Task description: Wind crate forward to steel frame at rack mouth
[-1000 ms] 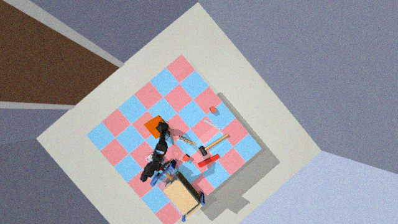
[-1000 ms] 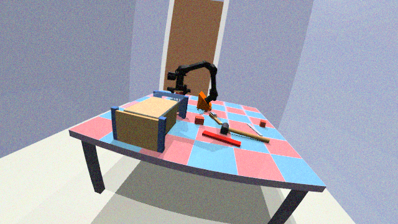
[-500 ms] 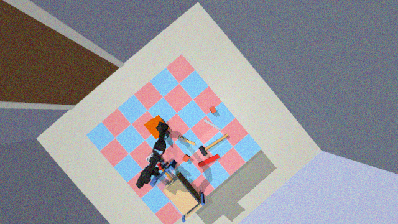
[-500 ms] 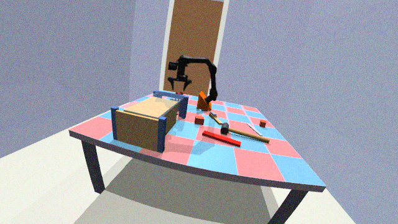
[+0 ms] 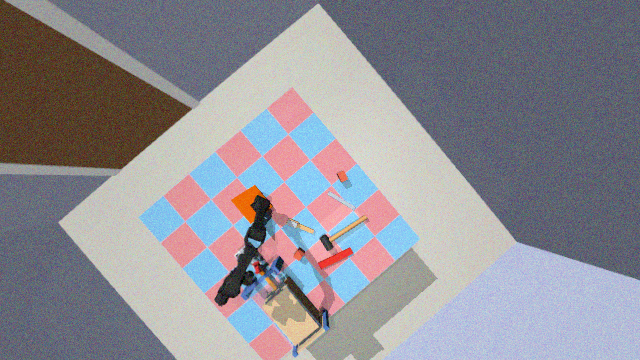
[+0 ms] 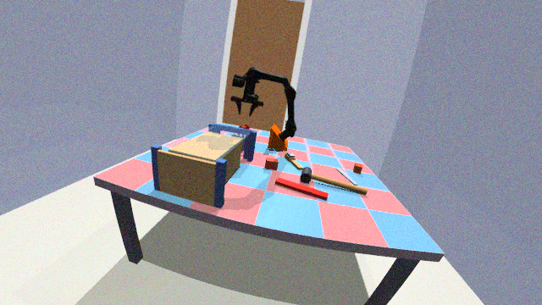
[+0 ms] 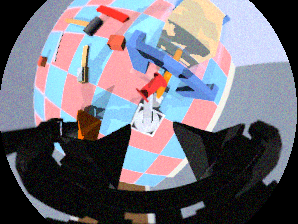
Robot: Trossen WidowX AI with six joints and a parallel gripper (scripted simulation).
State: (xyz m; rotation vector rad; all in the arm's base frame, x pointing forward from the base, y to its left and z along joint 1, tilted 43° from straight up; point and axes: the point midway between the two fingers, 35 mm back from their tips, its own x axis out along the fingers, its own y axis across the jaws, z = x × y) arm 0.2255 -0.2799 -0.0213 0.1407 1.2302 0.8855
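Now: the dark red knob 80 mm below my gripper tip, 50 mm ahead of it and 20 mm to the left of it. Round my gripper tip: winch (180 mm below, 50 mm behind, 30 mm to the right); blue steel frame (120 mm ahead, 110 mm below, 20 mm to the right); brush (330 mm to the left, 200 mm below, 30 mm ahead).
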